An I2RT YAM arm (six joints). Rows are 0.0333 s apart.
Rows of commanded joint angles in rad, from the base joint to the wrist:
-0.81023, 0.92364, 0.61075, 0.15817, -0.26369, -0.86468
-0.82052, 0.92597, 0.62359, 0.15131, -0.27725, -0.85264
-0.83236, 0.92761, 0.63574, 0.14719, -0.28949, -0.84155
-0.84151, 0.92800, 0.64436, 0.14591, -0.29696, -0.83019
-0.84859, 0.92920, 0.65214, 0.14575, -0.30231, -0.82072
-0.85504, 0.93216, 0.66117, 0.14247, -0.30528, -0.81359
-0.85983, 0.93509, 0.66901, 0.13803, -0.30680, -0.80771
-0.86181, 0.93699, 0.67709, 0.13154, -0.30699, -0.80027
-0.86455, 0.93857, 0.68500, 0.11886, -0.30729, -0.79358
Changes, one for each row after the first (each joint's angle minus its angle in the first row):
-0.01029, 0.00233, 0.01284, -0.00686, -0.01356, 0.01204
-0.02213, 0.00397, 0.02499, -0.01098, -0.02580, 0.02313
-0.03128, 0.00436, 0.03361, -0.01226, -0.03327, 0.03449
-0.03836, 0.00556, 0.04139, -0.01242, -0.03862, 0.04396
-0.04481, 0.00852, 0.05042, -0.01570, -0.04159, 0.05109
-0.04960, 0.01145, 0.05826, -0.02014, -0.04311, 0.05697
-0.05158, 0.01335, 0.06634, -0.02663, -0.04330, 0.06441
-0.05432, 0.01493, 0.07425, -0.03931, -0.04360, 0.07110

